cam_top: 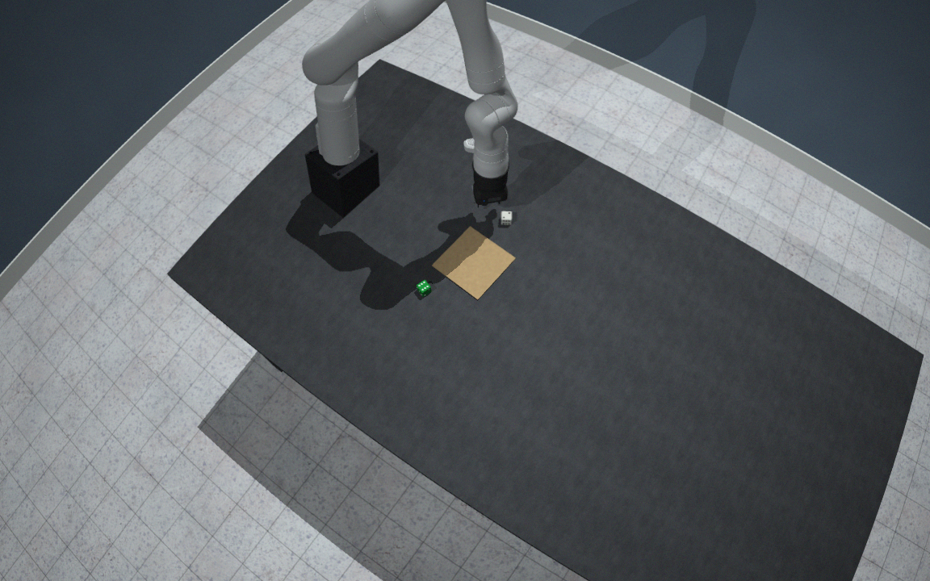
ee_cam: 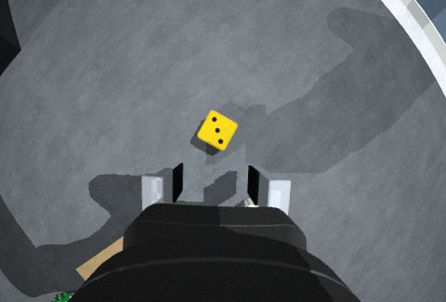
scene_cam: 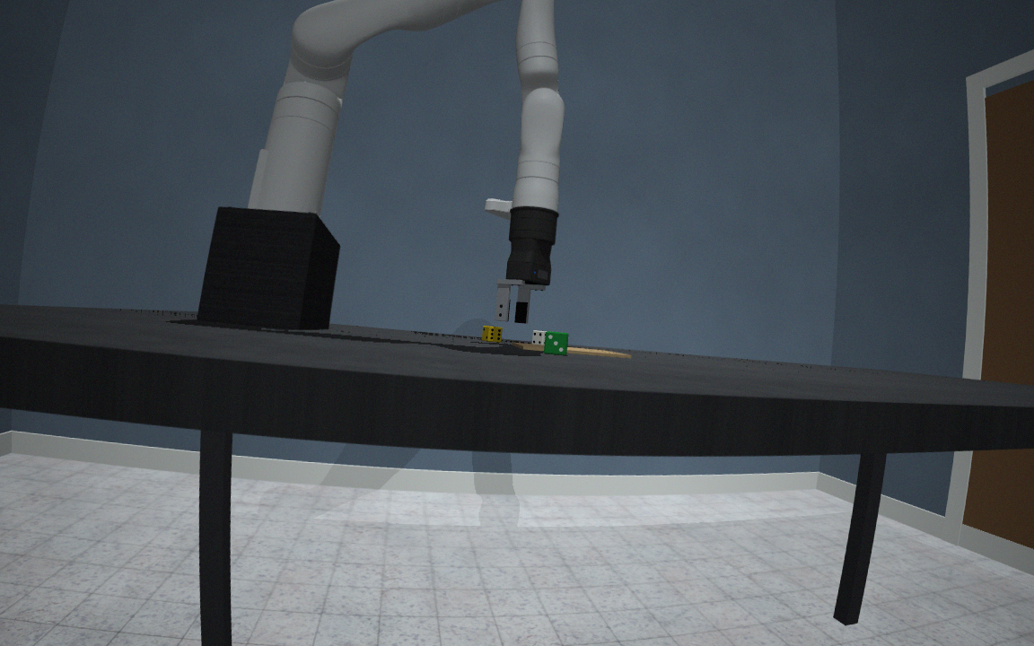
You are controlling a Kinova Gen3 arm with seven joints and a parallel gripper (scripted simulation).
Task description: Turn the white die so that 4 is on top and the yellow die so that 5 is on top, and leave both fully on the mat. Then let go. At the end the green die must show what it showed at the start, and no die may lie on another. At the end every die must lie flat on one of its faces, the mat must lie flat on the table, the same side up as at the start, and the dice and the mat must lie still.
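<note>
The yellow die is 2 cm behind my hand, 3 cm to the left of it and 4 cm below it. The rest, counted from my hand: green die: 3 cm behind, 26 cm to the right, 4 cm below; then white die: 5 cm ahead, 1 cm to the right, 4 cm below; then tan mat: 4 cm ahead, 15 cm to the right, 5 cm below.
</note>
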